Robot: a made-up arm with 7 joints.
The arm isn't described. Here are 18 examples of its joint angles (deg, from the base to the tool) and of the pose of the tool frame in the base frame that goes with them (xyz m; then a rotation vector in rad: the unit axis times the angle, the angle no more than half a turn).
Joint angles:
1: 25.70 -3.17 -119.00 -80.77 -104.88 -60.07 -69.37
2: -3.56 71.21 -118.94 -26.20 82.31 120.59 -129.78
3: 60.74 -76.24 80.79 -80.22 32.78 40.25 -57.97
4: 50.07 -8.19 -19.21 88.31 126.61 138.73 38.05
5: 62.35 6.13 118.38 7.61 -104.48 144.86 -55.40
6: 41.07 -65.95 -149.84 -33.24 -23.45 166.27 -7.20
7: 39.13 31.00 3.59 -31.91 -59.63 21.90 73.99
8: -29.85 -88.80 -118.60 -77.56 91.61 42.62 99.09
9: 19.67 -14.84 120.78 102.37 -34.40 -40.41 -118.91
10: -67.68 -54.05 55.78 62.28 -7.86 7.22 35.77
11: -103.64 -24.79 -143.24 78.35 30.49 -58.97 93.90
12: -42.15 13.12 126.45 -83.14 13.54 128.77 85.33
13: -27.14 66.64 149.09 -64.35 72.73 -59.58 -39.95
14: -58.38 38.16 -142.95 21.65 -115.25 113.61 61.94
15: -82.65 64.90 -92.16 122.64 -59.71 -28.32 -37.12
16: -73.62 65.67 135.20 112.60 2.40 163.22 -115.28
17: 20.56 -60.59 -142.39 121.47 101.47 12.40 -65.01
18: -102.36 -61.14 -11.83 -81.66 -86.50 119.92 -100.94
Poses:
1: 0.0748 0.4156 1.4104 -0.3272 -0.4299 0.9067
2: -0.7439 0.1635 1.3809 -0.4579 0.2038 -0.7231
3: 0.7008 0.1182 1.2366 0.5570 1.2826 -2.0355
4: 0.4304 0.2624 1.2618 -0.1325 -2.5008 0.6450
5: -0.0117 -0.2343 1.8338 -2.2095 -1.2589 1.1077
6: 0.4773 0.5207 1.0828 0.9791 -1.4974 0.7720
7: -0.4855 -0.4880 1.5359 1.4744 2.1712 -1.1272
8: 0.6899 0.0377 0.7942 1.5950 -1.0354 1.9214
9: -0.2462 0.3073 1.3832 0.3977 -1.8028 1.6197
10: 0.5948 -0.4735 1.1655 1.7796 -1.5844 1.6064
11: -0.2407 0.3043 1.5508 -2.0350 -1.1985 -1.9888
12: -0.0624 -0.3761 1.4784 1.1828 0.8047 1.6799
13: -0.5704 -0.0426 1.5370 1.1329 -1.2622 0.8702
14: -0.4769 0.3350 1.7099 0.7782 0.4153 -0.4432
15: -0.4914 0.1205 1.0651 0.9180 -2.1093 1.2459
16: 0.1680 0.4813 0.8801 1.7350 -2.1777 -0.4244
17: 0.0674 -0.3735 1.3495 0.3126 -0.1689 2.1460
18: 0.1562 -0.1193 1.5979 0.8320 1.1668 -2.2530
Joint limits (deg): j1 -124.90..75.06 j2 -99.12..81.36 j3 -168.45..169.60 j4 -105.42..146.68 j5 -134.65..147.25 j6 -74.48..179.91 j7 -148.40..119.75
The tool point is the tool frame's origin. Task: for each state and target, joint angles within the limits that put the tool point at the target. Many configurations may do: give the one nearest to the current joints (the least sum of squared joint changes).
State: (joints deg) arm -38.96 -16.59 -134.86 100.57 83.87 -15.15 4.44
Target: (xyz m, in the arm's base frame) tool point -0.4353 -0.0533 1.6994
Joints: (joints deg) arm -48.56 -15.50 -148.64 62.50 85.08 -7.66 3.20
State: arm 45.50 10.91 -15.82 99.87 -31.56 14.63 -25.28
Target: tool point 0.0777 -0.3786 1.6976
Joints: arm 25.01 49.59 -37.82 81.29 -32.59 14.45 -24.55
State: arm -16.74 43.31 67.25 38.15 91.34 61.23 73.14
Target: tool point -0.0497 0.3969 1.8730
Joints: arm -53.52 25.17 65.24 11.45 95.98 43.64 61.87
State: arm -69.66 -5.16 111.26 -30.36 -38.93 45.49 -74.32
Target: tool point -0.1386 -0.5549 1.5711
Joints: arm -60.86 -23.02 122.00 -51.76 -38.56 46.99 -75.41
